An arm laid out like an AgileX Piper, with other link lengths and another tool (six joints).
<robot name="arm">
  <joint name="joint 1" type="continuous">
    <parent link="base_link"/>
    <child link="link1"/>
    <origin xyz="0 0 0.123"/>
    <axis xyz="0 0 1"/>
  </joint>
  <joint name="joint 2" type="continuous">
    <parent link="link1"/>
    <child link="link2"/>
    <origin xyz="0 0 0"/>
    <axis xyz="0 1 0"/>
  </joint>
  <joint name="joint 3" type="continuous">
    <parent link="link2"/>
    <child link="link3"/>
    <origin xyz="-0.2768 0 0.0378"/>
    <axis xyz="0 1 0"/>
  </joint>
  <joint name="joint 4" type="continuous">
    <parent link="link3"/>
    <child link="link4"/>
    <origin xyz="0.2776 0 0.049"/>
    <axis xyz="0.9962 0 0.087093"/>
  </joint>
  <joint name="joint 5" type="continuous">
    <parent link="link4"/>
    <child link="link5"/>
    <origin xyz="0 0 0"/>
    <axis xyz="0 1 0"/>
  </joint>
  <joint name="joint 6" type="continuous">
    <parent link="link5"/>
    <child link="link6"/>
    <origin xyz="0.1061 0 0.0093"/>
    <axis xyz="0.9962 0 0.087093"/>
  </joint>
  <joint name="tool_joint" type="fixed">
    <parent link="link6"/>
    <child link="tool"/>
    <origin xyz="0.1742 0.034 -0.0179" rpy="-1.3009 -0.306 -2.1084"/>
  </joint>
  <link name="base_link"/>
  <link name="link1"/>
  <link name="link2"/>
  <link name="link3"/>
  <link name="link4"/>
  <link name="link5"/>
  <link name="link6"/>
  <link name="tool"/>
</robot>
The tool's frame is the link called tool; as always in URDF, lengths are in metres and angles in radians. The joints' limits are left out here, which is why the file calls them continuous.
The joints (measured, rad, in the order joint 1, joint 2, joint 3, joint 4, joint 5, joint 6), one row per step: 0.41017, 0.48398, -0.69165, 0.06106, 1.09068, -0.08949; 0.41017, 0.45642, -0.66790, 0.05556, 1.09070, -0.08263; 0.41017, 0.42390, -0.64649, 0.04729, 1.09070, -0.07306; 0.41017, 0.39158, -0.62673, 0.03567, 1.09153, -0.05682; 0.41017, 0.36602, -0.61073, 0.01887, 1.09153, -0.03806; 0.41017, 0.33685, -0.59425, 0.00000, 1.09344, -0.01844; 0.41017, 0.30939, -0.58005, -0.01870, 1.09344, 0.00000; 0.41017, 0.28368, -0.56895, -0.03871, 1.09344, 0.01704; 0.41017, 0.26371, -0.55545, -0.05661, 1.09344, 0.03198; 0.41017, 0.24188, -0.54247, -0.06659, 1.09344, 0.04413; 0.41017, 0.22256, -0.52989, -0.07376, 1.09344, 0.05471; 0.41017, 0.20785, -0.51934, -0.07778, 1.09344, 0.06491; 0.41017, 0.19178, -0.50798, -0.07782, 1.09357, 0.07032
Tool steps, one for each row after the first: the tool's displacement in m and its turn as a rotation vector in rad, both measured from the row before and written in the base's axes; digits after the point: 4 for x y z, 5 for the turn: -0.0029, -0.0026, -0.0048, 0.00095, -0.00333, -0.00649; -0.0024, -0.0030, -0.0030, 0.00322, -0.01024, -0.00924; -0.0018, -0.0035, -0.0025, 0.00494, -0.00999, -0.01493; -0.0002, -0.0042, -0.0022, 0.00146, -0.00930, -0.01838; -0.0004, -0.0049, -0.0022, 0.00102, -0.01113, -0.01968; 0.0003, -0.0046, -0.0012, 0.00171, -0.01388, -0.01890; 0.0008, -0.0048, -0.0002, 0.00052, -0.01618, -0.01848; 0.0006, -0.0043, -0.0023, -0.00212, -0.00867, -0.01638; -0.0003, -0.0025, -0.0016, 0.00375, -0.00874, -0.01163; -0.0004, -0.0019, -0.0019, 0.00427, -0.00621, -0.00955; -0.0005, -0.0010, -0.0018, 0.00570, -0.00281, -0.00808; -0.0010, -0.0003, -0.0020, 0.00576, -0.00290, -0.00347
